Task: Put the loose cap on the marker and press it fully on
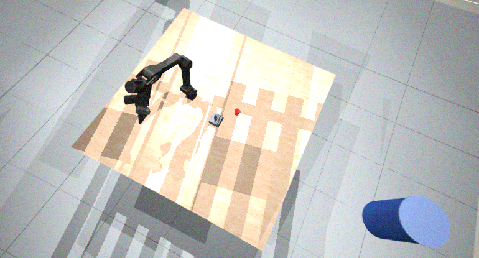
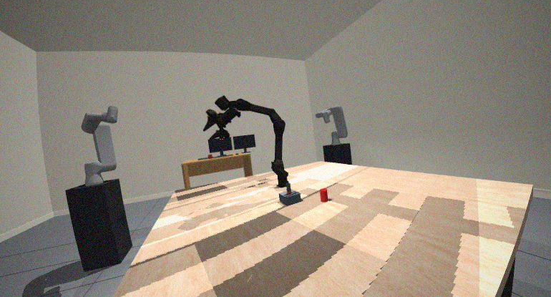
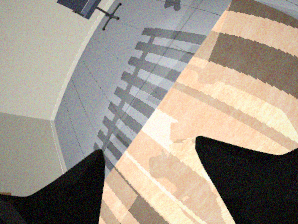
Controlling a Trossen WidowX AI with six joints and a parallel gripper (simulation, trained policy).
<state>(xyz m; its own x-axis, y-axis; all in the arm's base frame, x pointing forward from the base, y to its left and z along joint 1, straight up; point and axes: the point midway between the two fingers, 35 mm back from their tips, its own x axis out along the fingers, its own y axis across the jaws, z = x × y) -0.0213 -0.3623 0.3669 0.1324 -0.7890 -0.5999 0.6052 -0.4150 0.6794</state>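
My gripper tip is 36 cm short of the red cap, 42 cm to the right of it and 32 cm above it. Round my gripper tip: grey holder block (26 cm ahead, 30 cm to the left, 33 cm below).
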